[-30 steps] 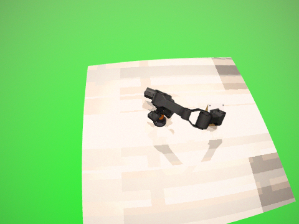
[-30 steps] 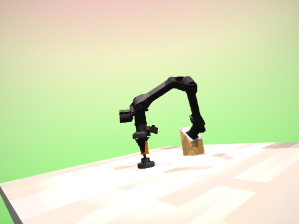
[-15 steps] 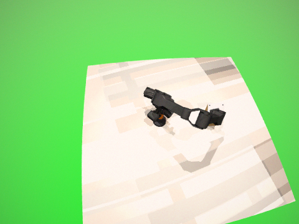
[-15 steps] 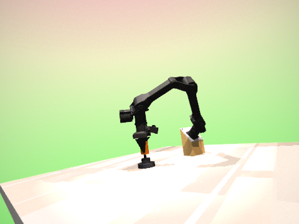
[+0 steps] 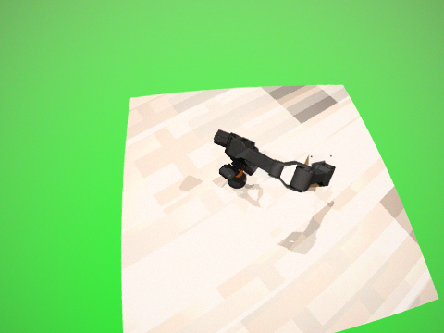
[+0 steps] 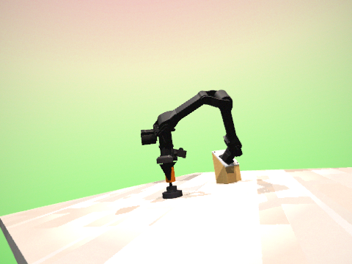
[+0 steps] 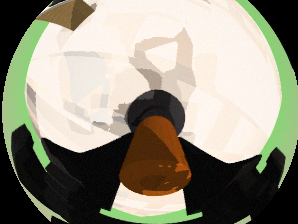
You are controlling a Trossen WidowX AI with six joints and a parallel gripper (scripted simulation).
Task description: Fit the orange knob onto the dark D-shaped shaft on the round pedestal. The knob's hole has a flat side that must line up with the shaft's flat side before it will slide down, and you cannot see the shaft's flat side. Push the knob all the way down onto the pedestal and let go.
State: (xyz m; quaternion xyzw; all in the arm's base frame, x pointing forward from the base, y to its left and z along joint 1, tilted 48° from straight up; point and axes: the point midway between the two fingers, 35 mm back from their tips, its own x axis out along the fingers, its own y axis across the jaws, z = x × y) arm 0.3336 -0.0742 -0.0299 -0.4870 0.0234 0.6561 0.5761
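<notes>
The orange knob is 2 cm above my gripper tip. Also, from my gripper tip: dark round pedestal: 4 cm below.
</notes>
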